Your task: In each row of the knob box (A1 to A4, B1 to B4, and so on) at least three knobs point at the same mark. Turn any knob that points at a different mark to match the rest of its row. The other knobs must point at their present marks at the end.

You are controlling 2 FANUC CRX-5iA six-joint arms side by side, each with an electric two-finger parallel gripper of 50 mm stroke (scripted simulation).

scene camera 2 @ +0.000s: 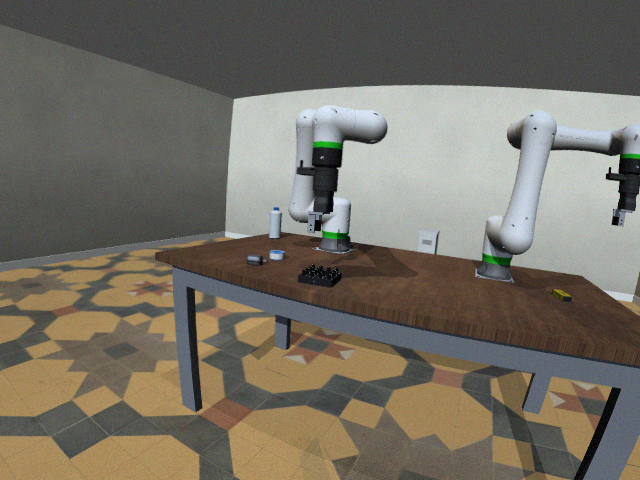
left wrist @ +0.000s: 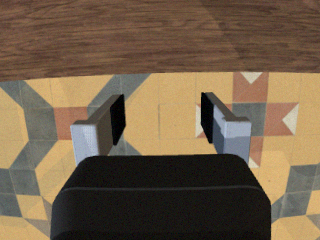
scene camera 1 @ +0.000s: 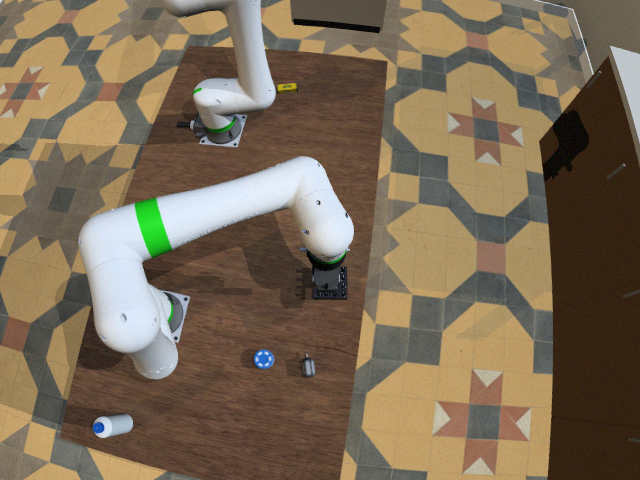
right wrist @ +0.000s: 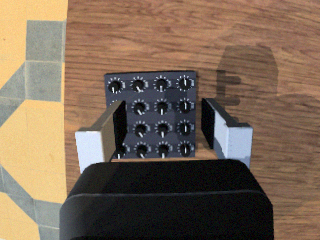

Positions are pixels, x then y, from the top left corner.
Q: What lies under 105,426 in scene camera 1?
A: A white bottle.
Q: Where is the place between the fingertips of my right gripper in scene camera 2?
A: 314,231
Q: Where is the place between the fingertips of my left gripper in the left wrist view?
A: At 162,109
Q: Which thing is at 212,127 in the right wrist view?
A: My right gripper.
